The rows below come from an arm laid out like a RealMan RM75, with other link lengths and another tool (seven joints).
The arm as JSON. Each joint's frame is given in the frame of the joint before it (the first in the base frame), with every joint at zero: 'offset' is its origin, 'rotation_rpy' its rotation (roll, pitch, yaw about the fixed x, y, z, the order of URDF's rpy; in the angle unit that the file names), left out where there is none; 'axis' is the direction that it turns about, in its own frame. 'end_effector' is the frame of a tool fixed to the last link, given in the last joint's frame.
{
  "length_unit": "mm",
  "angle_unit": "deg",
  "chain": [
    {
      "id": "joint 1",
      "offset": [
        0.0,
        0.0,
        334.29
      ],
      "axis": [
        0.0,
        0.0,
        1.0
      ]
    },
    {
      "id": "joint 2",
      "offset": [
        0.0,
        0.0,
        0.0
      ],
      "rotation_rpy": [
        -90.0,
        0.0,
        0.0
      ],
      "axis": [
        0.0,
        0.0,
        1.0
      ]
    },
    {
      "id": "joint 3",
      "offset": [
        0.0,
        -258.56,
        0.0
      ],
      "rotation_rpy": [
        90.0,
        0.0,
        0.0
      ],
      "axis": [
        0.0,
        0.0,
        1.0
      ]
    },
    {
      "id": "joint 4",
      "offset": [
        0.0,
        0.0,
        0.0
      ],
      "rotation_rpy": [
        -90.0,
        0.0,
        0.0
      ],
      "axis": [
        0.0,
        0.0,
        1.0
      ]
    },
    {
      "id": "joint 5",
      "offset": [
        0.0,
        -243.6,
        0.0
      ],
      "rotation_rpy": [
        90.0,
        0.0,
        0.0
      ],
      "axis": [
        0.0,
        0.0,
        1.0
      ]
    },
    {
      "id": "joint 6",
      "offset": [
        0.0,
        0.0,
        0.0
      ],
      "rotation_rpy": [
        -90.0,
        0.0,
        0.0
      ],
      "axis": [
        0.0,
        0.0,
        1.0
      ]
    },
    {
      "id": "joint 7",
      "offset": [
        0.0,
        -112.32,
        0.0
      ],
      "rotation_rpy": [
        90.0,
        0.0,
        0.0
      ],
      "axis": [
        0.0,
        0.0,
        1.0
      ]
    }
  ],
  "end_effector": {
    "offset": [
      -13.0,
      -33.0,
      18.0
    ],
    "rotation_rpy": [
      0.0,
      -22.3,
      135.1
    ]
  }
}
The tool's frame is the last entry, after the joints.
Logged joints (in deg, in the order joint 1, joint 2, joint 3, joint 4, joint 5, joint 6, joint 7), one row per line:
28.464, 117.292, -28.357, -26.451, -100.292, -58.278, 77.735
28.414, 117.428, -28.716, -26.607, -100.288, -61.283, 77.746
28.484, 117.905, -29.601, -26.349, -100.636, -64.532, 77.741
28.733, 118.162, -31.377, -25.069, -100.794, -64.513, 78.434
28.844, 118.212, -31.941, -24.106, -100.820, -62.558, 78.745
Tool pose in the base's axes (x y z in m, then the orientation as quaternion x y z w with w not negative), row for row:
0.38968, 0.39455, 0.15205, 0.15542, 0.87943, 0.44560, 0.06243
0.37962, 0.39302, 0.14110, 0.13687, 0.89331, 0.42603, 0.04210
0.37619, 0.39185, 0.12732, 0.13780, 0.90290, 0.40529, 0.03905
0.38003, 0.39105, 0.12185, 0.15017, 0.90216, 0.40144, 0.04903
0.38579, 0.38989, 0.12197, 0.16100, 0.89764, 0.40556, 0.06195
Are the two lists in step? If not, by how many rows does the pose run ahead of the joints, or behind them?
The pose runs 1 row ahead of the joints: the pose in row i belongs to the joints in row i + 1.
